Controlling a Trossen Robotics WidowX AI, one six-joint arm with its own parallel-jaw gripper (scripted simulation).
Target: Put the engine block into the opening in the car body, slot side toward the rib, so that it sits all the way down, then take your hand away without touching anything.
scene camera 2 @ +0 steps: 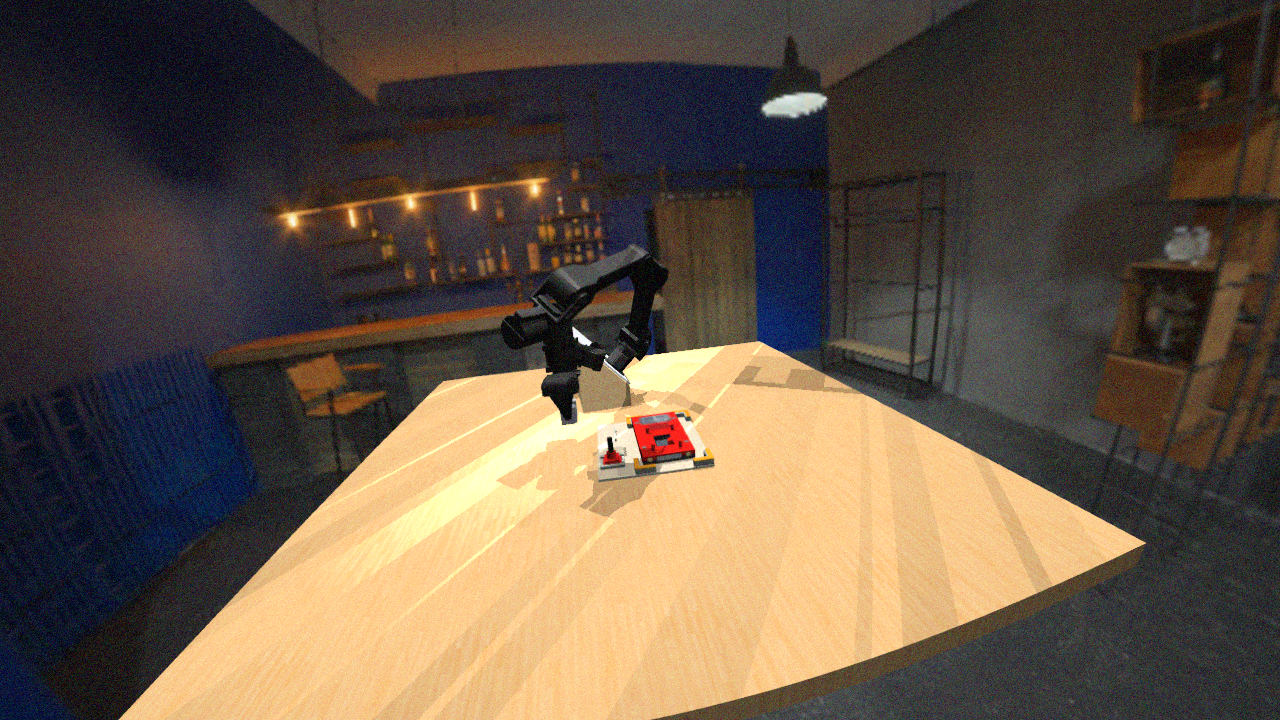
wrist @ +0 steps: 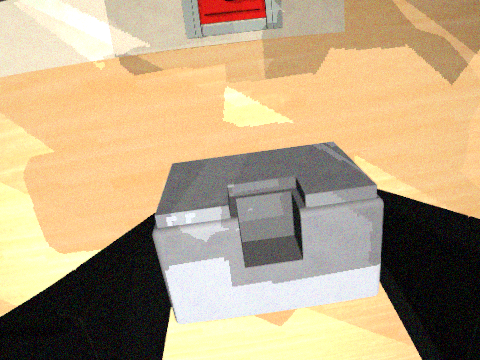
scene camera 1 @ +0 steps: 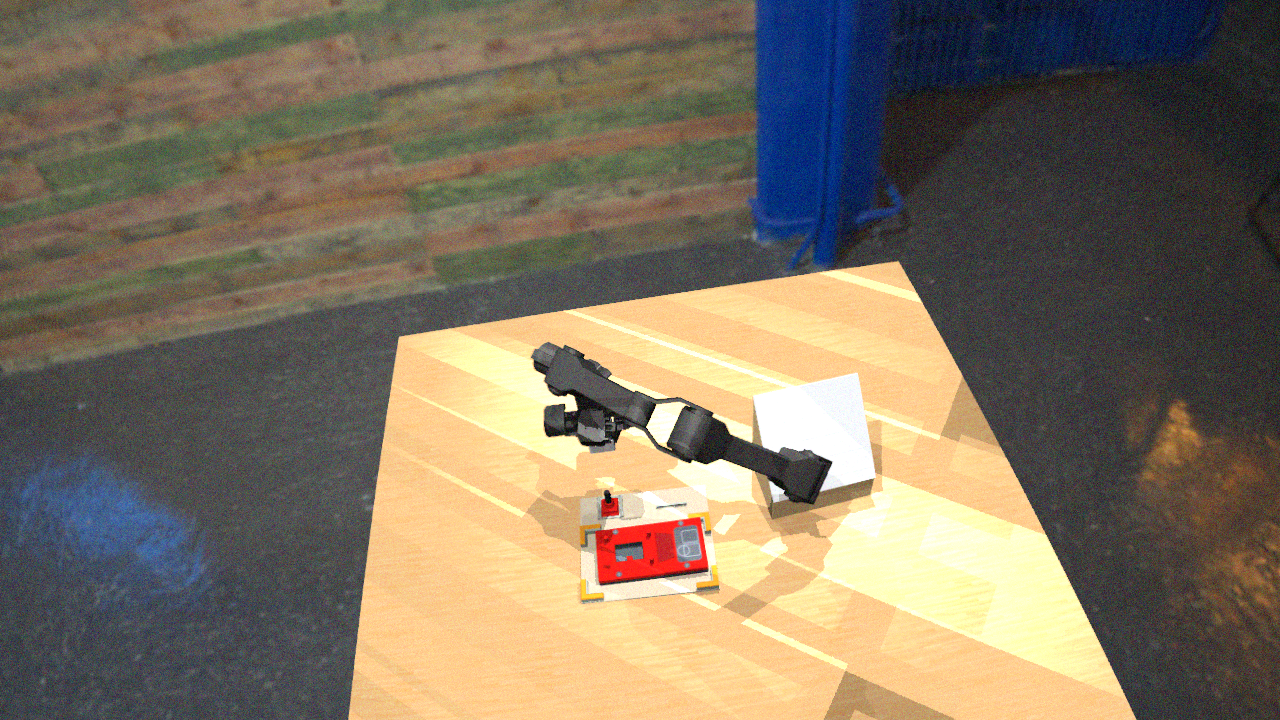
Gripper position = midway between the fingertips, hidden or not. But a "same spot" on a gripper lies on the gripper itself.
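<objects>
In scene camera 2 I see my gripper (569, 414) and a car body. The wrist view shows my gripper, while the car body is out of frame in the wrist view. Scene camera 1 shows my gripper and the car body. On the car body, (scene camera 2: 661, 438) and (scene camera 1: 643, 553) are the same spot. On my gripper, (wrist: 117, 297) and (scene camera 1: 617, 433) are the same spot.
</objects>
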